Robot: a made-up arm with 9 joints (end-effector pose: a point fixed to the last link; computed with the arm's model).
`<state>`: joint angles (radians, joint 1 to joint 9).
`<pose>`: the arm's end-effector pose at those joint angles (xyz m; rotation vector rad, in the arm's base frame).
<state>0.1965 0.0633 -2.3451 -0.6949 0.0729 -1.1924 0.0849 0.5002 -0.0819</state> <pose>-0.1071 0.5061 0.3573 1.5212 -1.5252 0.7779</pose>
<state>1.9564 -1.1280 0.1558 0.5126 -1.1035 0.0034 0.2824 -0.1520 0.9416</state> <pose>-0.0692 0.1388 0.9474 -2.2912 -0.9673 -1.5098</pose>
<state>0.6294 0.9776 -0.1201 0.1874 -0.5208 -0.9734 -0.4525 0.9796 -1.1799</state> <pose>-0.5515 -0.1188 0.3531 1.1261 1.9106 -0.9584</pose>
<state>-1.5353 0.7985 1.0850 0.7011 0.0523 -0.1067 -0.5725 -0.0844 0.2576</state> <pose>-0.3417 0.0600 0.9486 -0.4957 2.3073 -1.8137</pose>
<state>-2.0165 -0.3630 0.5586 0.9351 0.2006 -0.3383 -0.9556 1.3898 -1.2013</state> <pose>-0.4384 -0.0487 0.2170 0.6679 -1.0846 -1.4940</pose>
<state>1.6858 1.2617 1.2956 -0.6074 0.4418 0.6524 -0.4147 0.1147 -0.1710</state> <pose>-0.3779 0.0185 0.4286 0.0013 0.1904 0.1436</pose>
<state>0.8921 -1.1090 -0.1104 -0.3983 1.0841 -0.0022 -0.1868 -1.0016 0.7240</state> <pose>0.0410 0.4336 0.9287 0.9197 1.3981 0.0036</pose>
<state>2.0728 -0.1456 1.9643 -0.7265 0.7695 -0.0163 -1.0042 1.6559 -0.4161</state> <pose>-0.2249 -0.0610 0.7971 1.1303 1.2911 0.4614</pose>
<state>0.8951 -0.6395 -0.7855 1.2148 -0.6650 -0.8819 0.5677 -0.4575 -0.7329</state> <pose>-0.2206 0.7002 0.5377 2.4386 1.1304 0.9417</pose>
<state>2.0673 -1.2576 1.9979 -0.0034 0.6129 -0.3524 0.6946 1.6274 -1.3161</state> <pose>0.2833 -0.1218 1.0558 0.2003 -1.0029 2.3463</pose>
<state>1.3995 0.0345 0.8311 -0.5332 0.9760 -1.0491 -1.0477 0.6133 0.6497</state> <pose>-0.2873 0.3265 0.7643 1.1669 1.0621 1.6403</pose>
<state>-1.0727 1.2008 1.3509 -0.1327 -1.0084 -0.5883 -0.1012 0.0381 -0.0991</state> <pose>-0.1901 0.2272 0.8475 1.5367 -0.7122 2.3475</pose>
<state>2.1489 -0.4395 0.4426 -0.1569 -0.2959 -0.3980 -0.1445 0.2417 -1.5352</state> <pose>-0.3025 -0.2026 0.9309 -0.3081 -2.5360 0.6917</pose>
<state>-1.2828 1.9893 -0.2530 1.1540 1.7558 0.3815 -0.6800 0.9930 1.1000</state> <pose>0.0648 -0.2951 0.9667 0.3312 0.9965 0.7024</pose>
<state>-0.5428 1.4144 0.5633 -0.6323 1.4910 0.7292 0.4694 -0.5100 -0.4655</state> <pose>-0.2179 -0.3212 0.9828 -0.4679 0.0027 0.9422</pose>
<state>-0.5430 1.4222 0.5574 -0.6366 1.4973 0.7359 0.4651 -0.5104 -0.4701</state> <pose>-0.2145 -0.3251 0.9829 -0.4568 -0.0060 0.9467</pose>
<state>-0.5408 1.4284 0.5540 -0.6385 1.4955 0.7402 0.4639 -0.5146 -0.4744</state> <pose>-0.2126 -0.3281 0.9831 -0.4540 -0.0109 0.9461</pose>
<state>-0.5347 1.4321 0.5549 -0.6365 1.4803 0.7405 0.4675 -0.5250 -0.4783</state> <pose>-0.2129 -0.3297 0.9838 -0.4656 -0.0092 0.9370</pose>
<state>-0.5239 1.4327 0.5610 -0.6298 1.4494 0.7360 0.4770 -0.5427 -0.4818</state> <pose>-0.2160 -0.3294 0.9849 -0.4936 0.0005 0.9181</pose>
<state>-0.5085 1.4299 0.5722 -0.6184 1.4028 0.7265 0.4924 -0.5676 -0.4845</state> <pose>-0.2218 -0.3268 0.9863 -0.5380 0.0189 0.8890</pose>
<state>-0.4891 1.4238 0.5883 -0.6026 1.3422 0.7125 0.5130 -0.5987 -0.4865</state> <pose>-0.2298 -0.3214 0.9874 -0.5965 0.0466 0.8505</pose>
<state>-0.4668 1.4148 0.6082 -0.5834 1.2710 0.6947 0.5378 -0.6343 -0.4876</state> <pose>-0.2391 -0.3131 0.9881 -0.6646 0.0833 0.8046</pose>
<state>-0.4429 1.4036 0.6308 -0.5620 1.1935 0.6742 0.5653 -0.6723 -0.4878</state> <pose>-0.2486 -0.3020 0.9878 -0.7376 0.1280 0.7543</pose>
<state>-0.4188 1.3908 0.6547 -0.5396 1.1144 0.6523 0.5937 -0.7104 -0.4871</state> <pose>-0.2575 -0.2889 0.9864 -0.8102 0.1788 0.7025</pose>
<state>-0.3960 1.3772 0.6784 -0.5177 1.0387 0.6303 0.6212 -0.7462 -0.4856</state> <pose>-0.2649 -0.2748 0.9840 -0.8776 0.2326 0.6526</pose>
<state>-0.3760 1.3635 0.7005 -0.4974 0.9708 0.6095 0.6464 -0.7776 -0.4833</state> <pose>-0.2707 -0.2607 0.9810 -0.9361 0.2857 0.6077</pose>
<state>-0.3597 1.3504 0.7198 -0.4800 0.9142 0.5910 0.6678 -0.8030 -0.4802</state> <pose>-0.2750 -0.2479 0.9778 -0.9834 0.3343 0.5701</pose>
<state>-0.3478 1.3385 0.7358 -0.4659 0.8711 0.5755 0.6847 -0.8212 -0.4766</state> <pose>-0.2779 -0.2371 0.9748 -1.0183 0.3758 0.5414</pose>
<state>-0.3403 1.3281 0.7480 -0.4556 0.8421 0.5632 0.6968 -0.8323 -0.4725</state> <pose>-0.2800 -0.2288 0.9724 -1.0411 0.4081 0.5219</pose>
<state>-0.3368 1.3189 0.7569 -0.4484 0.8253 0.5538 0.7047 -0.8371 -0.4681</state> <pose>-0.2815 -0.2225 0.9707 -1.0538 0.4320 0.5099</pose>
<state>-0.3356 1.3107 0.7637 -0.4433 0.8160 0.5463 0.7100 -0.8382 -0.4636</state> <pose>-0.2828 -0.2177 0.9695 -1.0606 0.4502 0.5028</pose>
